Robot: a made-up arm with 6 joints.
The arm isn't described. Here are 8 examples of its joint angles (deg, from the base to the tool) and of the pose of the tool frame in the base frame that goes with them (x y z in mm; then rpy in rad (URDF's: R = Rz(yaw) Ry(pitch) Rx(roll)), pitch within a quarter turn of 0, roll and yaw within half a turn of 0).
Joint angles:
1: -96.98 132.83 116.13 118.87 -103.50 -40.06
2: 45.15 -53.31 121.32 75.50 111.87 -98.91
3: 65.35 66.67 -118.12 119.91 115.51 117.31
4: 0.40 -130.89 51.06 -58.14 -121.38 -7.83
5: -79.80 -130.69 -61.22 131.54 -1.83 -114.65
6: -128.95 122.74 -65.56 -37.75 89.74 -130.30
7: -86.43 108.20 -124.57 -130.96 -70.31 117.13
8: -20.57 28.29 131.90 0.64 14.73 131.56
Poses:
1: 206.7 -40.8 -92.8 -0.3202 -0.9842 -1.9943
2: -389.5 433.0 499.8 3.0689 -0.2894 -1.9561
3: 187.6 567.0 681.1 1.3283 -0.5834 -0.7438
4: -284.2 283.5 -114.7 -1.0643 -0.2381 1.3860
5: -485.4 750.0 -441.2 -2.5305 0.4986 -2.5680
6: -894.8 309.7 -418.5 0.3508 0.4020 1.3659
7: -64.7 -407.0 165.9 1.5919 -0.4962 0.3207
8: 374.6 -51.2 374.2 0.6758 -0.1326 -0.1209
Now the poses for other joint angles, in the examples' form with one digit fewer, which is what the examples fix.
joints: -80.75 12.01 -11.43 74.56 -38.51 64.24
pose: -210 -293 256 0.545 0.092 -1.225
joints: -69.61 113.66 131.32 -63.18 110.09 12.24
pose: 215 164 -392 -1.405 -0.700 2.005
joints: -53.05 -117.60 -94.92 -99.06 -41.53 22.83
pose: -305 394 -111 2.433 -0.382 -2.273
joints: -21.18 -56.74 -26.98 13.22 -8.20 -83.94
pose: -888 300 -48 -0.598 0.706 0.793
